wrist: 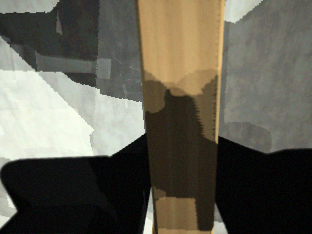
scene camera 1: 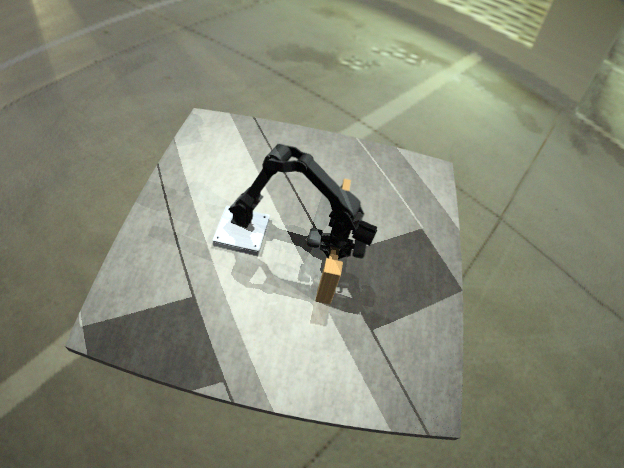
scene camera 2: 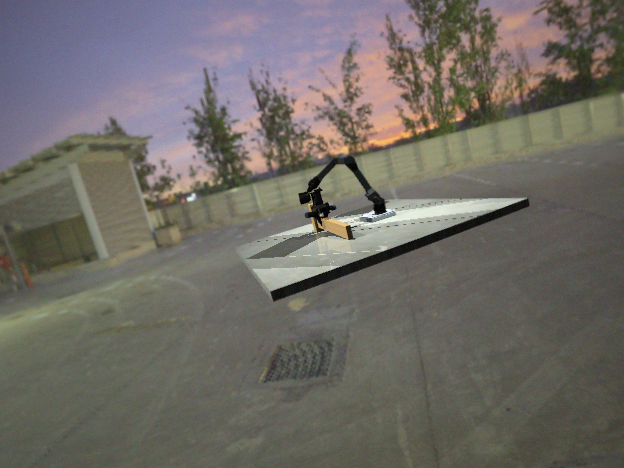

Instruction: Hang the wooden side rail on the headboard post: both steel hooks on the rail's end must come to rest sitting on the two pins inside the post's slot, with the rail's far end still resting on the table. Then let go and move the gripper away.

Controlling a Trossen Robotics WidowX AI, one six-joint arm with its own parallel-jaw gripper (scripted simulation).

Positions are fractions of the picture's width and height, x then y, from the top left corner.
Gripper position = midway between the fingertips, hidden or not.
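Observation:
Gripper (wrist: 0.56,0.57) visible. Wooden side rail (wrist: 0.58,0.24), visible. Wooden headboard post (scene camera 1: 0.53,0.58), visible too.

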